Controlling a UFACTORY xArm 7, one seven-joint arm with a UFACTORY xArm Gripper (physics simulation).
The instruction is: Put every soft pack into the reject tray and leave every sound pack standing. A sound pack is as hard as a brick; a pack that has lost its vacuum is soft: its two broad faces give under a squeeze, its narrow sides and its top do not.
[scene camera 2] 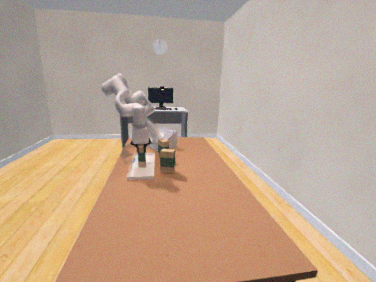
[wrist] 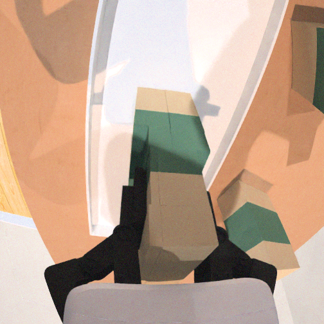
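Pixels of known places: gripper, fingertip midpoint: (scene camera 2: 141, 152); arm's base at its link origin: (scene camera 2: 157, 138).
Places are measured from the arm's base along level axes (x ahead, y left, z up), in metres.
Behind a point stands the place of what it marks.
My gripper (scene camera 2: 141, 145) @[y -0.065, x 0.458, z 0.024 m] (wrist: 164, 182) is shut on a tan pack with a green band (scene camera 2: 142, 156) @[y -0.053, x 0.503, z 0.015 m] (wrist: 170, 140), held upright over the white tray (scene camera 2: 141, 177) @[y -0.037, x 0.665, z -0.051 m] (wrist: 102, 50). Whether the pack's bottom touches the tray floor I cannot tell. A second tan and green pack (scene camera 2: 167, 162) @[y 0.107, x 0.576, z 0.005 m] (wrist: 304, 65) stands on the table to the right of the tray; part of it shows at the upper right of the wrist view. A third such pack (scene camera 2: 163, 144) @[y 0.073, x 0.370, z 0.055 m] (wrist: 257, 225) stands farther back, right of the held pack. No squeeze on these two shows.
The brown table (scene camera 2: 185, 220) @[y 0.193, x 1.019, z -0.067 m] (wrist: 50, 135) carries the tray and packs. A pale grey-white object (scene camera 2: 171, 137) @[y 0.125, x 0.076, z 0.027 m] is behind the third pack, near the arm's base. A desk (scene camera 2: 184, 118) with a monitor (scene camera 2: 160, 95) stands beyond the table.
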